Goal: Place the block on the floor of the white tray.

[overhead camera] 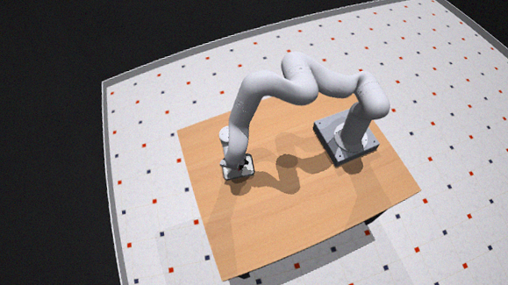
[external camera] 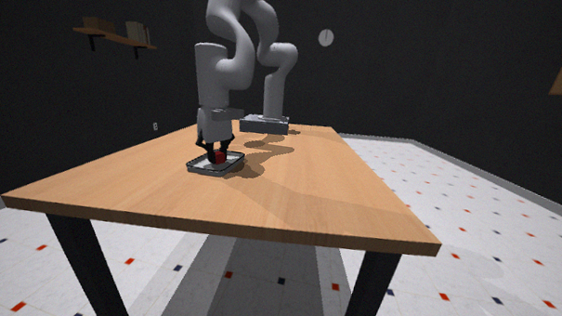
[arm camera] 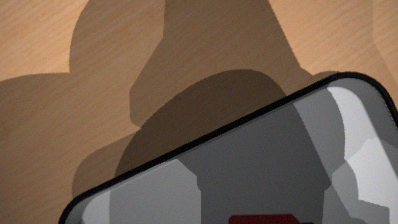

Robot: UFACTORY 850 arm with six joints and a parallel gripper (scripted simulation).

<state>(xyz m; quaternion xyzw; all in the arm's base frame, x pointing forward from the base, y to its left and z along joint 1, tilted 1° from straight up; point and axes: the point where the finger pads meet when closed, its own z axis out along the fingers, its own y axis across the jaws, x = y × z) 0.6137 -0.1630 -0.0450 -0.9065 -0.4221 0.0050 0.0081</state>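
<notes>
My hand is 10 mm above the red block. Round my hand: white tray (20 mm below).
</notes>
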